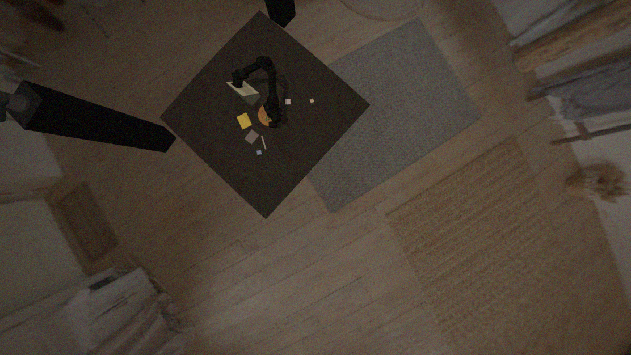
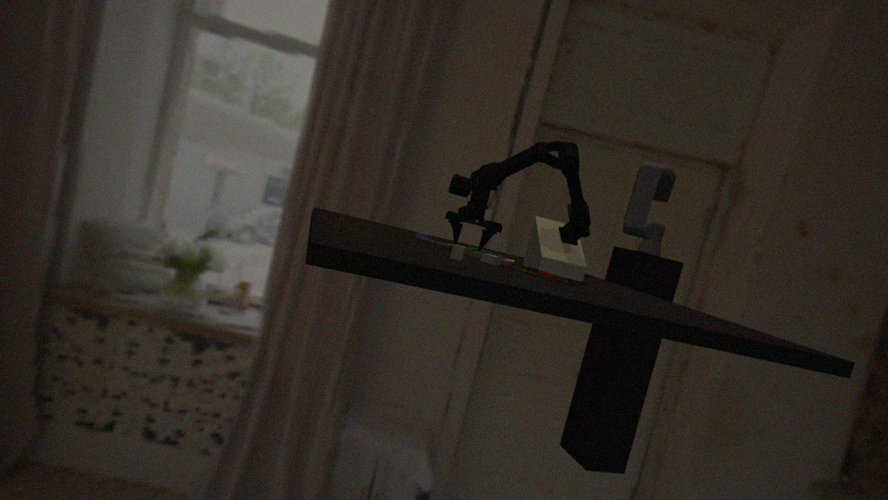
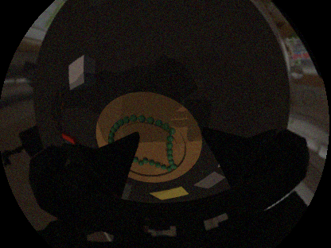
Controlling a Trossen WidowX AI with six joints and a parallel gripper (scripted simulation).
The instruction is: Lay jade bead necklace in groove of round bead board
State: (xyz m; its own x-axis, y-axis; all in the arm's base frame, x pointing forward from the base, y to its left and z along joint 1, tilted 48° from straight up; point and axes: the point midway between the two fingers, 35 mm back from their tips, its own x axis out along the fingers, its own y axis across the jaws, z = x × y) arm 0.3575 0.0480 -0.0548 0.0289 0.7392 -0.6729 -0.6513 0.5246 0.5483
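My gripper tip is now 6 cm past the round bead board, 1 cm to the right of it and 1 cm above it. From my gripper tip the other things lie so: white stick 21 cm to the right, 4 cm ahead, 2 cm below; grey-white block 18 cm to the left, 1 cm below, 1 cm behind; grey square 23 cm to the right, 7 cm behind, 2 cm below.
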